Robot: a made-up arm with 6 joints. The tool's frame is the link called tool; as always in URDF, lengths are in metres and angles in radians. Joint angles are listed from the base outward. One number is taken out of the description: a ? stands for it. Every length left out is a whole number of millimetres.
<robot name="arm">
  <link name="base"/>
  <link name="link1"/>
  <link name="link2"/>
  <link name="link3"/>
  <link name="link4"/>
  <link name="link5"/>
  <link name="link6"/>
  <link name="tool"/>
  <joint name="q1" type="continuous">
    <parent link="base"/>
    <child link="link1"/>
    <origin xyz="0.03 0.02 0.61"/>
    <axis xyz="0 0 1"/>
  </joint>
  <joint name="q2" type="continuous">
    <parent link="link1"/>
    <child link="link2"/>
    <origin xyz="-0.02 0.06 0"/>
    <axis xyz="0 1 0"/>
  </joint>
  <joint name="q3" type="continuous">
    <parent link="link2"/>
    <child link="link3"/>
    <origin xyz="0 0 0.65"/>
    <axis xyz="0 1 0"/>
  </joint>
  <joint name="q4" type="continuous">
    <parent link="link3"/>
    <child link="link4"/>
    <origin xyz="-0.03 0 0.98"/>
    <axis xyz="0 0 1"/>
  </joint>
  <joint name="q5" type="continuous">
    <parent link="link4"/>
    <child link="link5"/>
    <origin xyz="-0.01 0.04 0"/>
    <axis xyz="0 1 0"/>
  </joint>
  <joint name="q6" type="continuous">
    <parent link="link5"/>
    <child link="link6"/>
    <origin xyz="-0.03 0 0.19"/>
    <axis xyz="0 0 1"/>
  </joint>
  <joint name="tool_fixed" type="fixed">
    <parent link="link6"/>
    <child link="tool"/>
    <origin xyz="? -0.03 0" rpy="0 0 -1.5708"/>
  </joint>
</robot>
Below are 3 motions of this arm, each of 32 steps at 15 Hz.
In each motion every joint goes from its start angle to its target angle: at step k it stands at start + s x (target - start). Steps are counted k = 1, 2, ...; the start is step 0. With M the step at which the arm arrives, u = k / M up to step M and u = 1 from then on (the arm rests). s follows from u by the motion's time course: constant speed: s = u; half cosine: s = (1 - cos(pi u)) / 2; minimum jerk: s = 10 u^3 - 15 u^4 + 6 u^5.
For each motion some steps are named. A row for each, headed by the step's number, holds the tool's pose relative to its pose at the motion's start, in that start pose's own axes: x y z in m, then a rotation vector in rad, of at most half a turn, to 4 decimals.
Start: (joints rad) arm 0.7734 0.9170 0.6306 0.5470 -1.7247 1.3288
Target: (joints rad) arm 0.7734 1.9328 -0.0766 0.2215 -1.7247 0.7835
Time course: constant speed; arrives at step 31
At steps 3, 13, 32:
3: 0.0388 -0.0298 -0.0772 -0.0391 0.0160 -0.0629
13: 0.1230 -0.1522 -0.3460 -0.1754 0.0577 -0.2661
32: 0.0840 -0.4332 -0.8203 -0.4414 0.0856 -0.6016

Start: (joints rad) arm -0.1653 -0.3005 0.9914 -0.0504 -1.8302 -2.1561
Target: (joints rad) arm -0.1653 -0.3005 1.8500 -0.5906 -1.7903 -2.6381
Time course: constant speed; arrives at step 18
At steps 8, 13, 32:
8: 0.1027 -0.0109 -0.3428 0.4164 -0.1672 -0.0889
13: 0.2248 0.0240 -0.5354 0.6741 -0.2319 -0.0942
32: 0.3854 0.0895 -0.6935 0.9187 -0.2682 -0.0575

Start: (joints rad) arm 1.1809 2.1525 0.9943 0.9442 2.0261 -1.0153
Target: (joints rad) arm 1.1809 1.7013 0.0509 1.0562 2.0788 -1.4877
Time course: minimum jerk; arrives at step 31
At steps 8, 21, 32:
8: -0.1293 -0.0799 -0.0735 0.0040 0.0962 -0.1727
21: -1.1722 -0.2217 -0.1987 -0.1329 0.6914 -1.2348
32: -1.4655 -0.1386 -0.1182 -0.2264 0.8606 -1.5218

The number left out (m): 0.02
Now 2 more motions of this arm.
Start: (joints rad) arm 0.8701 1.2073 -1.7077 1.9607 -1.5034 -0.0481
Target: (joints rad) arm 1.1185 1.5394 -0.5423 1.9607 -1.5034 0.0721
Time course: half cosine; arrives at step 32
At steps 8, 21, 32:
8: 0.2034 -0.0592 0.0636 0.0942 0.0507 -0.1772
21: 0.8756 -0.6876 0.0570 0.4046 0.2600 -0.9178
32: 0.9987 -1.0933 -0.0845 0.5013 0.3477 -1.2656

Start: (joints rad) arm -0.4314 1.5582 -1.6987 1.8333 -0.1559 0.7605
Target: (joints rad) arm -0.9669 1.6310 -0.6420 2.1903 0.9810 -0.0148
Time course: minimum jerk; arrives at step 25
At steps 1, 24, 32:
1: 0.0004 -0.0007 0.0001 0.0000 0.0008 -0.0007
24: -0.1437 -1.1255 -0.4854 -0.0408 0.9708 -0.5403
32: -0.1442 -1.1259 -0.4859 -0.0409 0.9710 -0.5403

